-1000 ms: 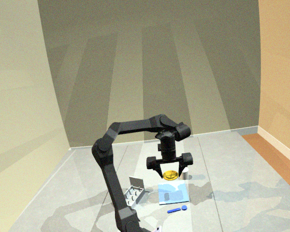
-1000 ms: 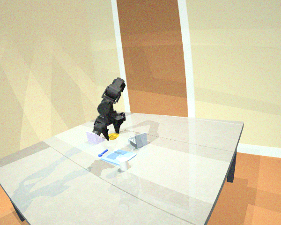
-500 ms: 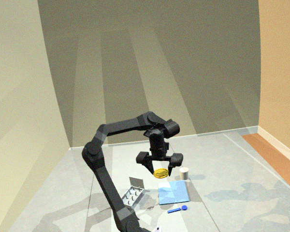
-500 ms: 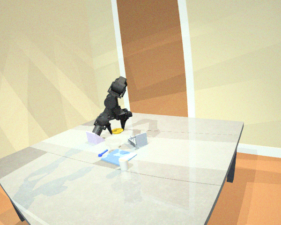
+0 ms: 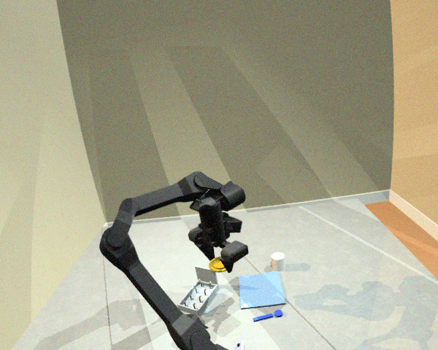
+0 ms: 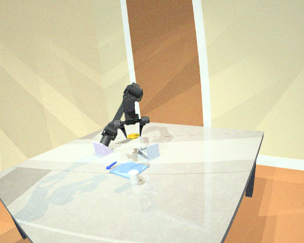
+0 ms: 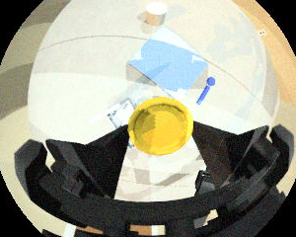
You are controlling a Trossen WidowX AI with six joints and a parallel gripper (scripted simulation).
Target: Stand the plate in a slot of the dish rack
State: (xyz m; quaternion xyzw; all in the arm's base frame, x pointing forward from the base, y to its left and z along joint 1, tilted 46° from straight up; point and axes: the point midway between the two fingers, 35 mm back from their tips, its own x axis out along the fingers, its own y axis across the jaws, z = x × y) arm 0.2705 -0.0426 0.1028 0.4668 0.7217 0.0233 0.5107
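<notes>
The grey dish rack lies 11 cm below my gripper tip and 9 cm to the left of it. Also, from my gripper tip: white cup 16 cm to the right, 16 cm ahead, 11 cm below; yellow plate 1 cm above; blue spoon 13 cm to the right, 13 cm below, 6 cm behind.
</notes>
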